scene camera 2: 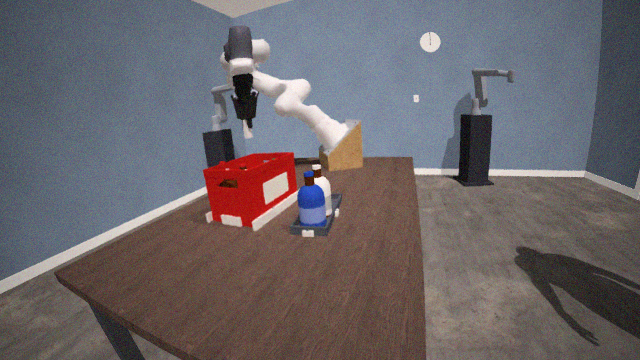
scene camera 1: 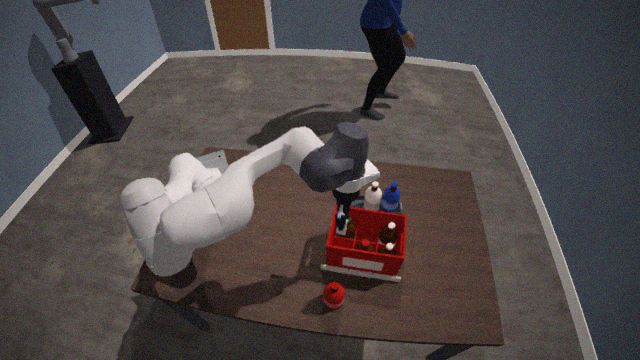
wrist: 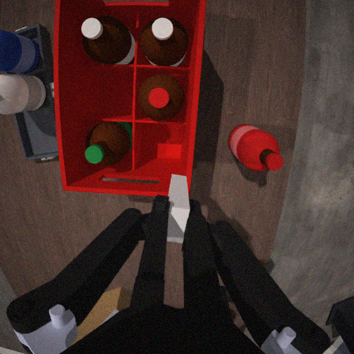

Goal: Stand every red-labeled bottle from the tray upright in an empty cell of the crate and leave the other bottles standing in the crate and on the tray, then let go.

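Observation:
The red crate (scene camera 1: pixel 336 257) (scene camera 2: pixel 235 200) (wrist: pixel 80 189) has six cells. In the wrist view, two white-capped bottles (wrist: pixel 107 47) (wrist: pixel 165 47) stand at its far end, a red-capped brown bottle (wrist: pixel 172 107) in the middle right cell and a green-capped bottle (wrist: pixel 111 140) in the near left cell. The middle left and near right cells hold no bottle. A red bottle (scene camera 1: pixel 334 296) (wrist: pixel 255 147) stands on the table, off the tray. The tray (scene camera 2: pixel 310 231) (wrist: pixel 39 135) bears a blue bottle (scene camera 1: pixel 390 201) (scene camera 2: pixel 312 202) (wrist: pixel 17 51) and a white bottle (scene camera 1: pixel 372 197) (wrist: pixel 22 94). My gripper (scene camera 1: pixel 341 225) (scene camera 2: pixel 248 131) (wrist: pixel 176 188) is shut, empty, above the crate's near end.
The crate's walls and dividers (wrist: pixel 134 95) stand below my fingers. The tray lies along one long side of the crate, the red bottle beyond the other, near the table edge (scene camera 1: pixel 310 330). A person (scene camera 1: pixel 382 45) stands beyond the table.

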